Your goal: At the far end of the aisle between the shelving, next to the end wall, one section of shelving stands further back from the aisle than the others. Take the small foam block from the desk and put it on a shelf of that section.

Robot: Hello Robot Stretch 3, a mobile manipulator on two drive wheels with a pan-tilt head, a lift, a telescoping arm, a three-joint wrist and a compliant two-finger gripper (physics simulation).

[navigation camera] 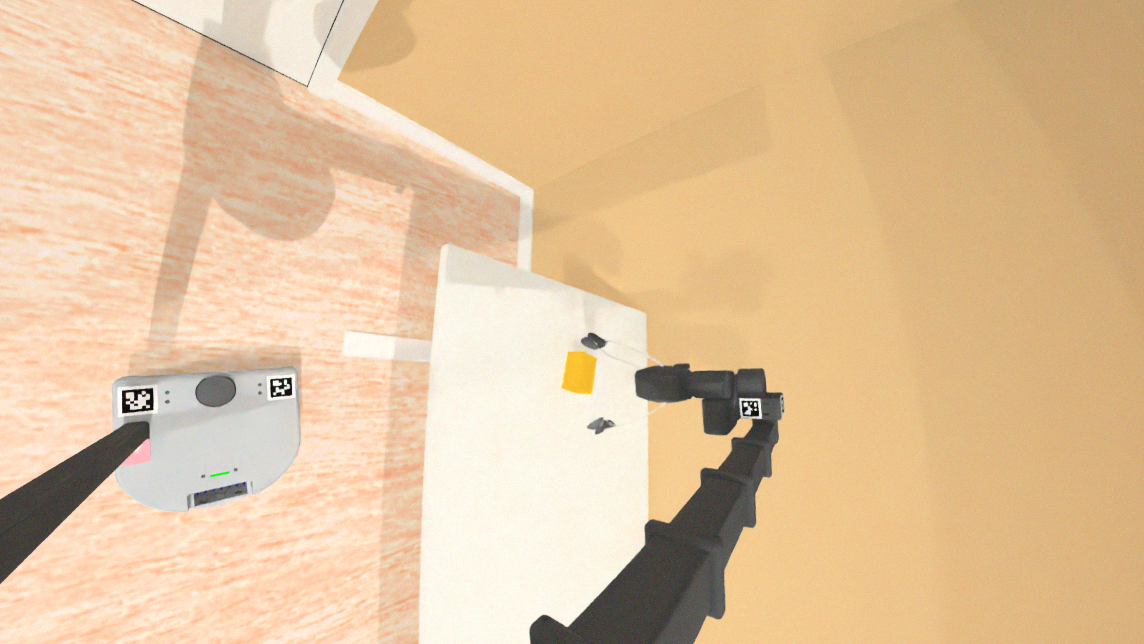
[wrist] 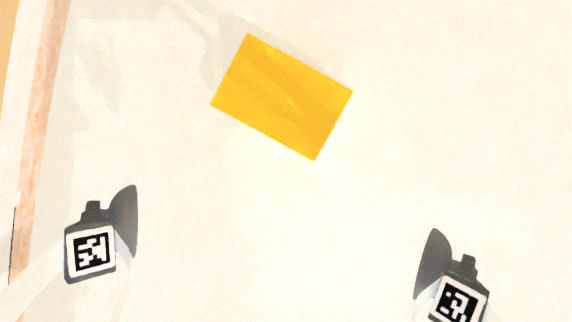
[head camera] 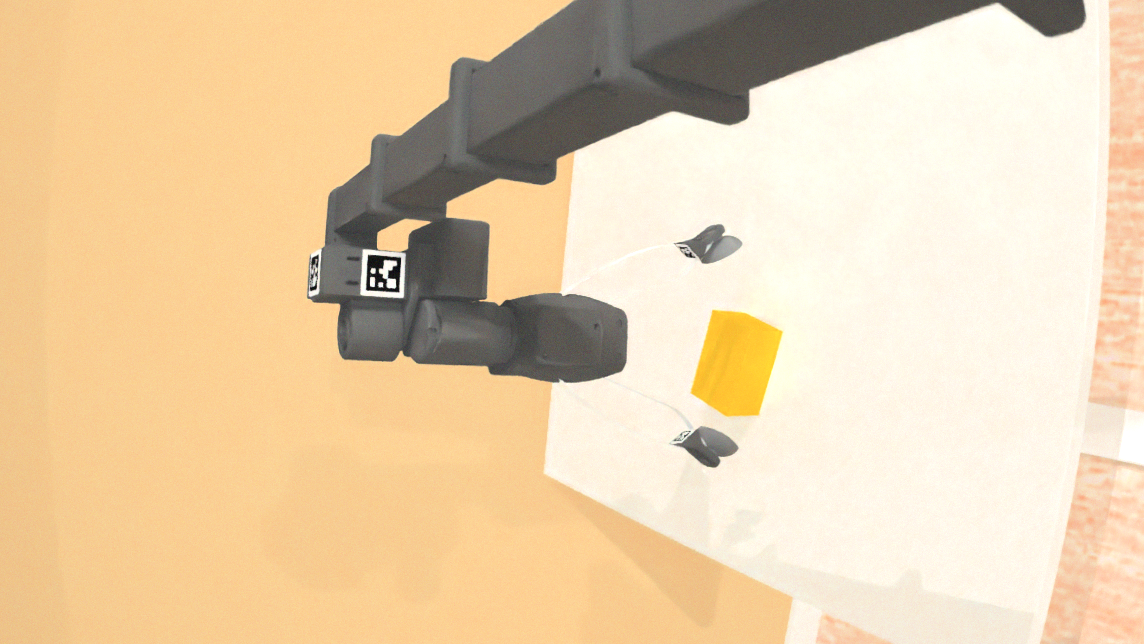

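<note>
The small foam block is yellow and lies on the white desk, near its corner by the tan wall. My gripper is wide open and empty, its two fingers spread over the desk. In the wrist view the block lies beyond the fingertips, turned at an angle. In the head view it shows between the fingers' directions, slightly past them. The gap between fingertips and desk top is hard to judge. The shelving does not show in these views.
The tan wall runs along the desk's far side, under my wrist in the picture. My telescoping arm reaches over the desk. My base stands on the wood-patterned floor. A white panel is at the top left.
</note>
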